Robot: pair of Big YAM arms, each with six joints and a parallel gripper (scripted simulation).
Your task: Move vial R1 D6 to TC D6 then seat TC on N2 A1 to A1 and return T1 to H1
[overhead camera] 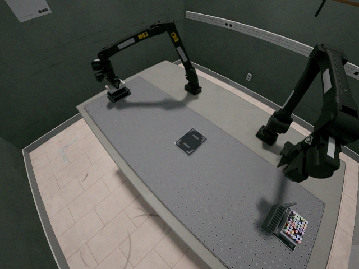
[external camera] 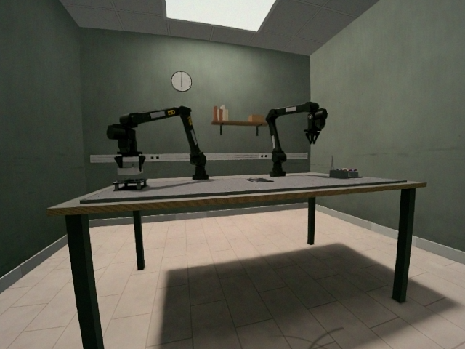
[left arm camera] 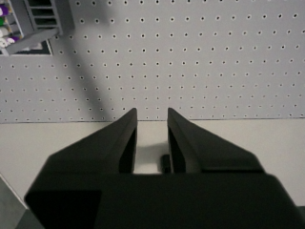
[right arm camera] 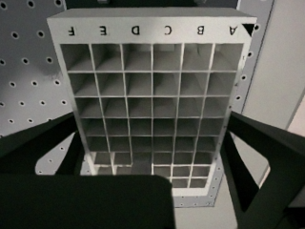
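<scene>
Now: right hand right at the tube carrier. Also, from my right hand: slotted holder: 50 mm behind, 1260 mm to the left, 80 mm below; black nest: 50 mm below.
</scene>
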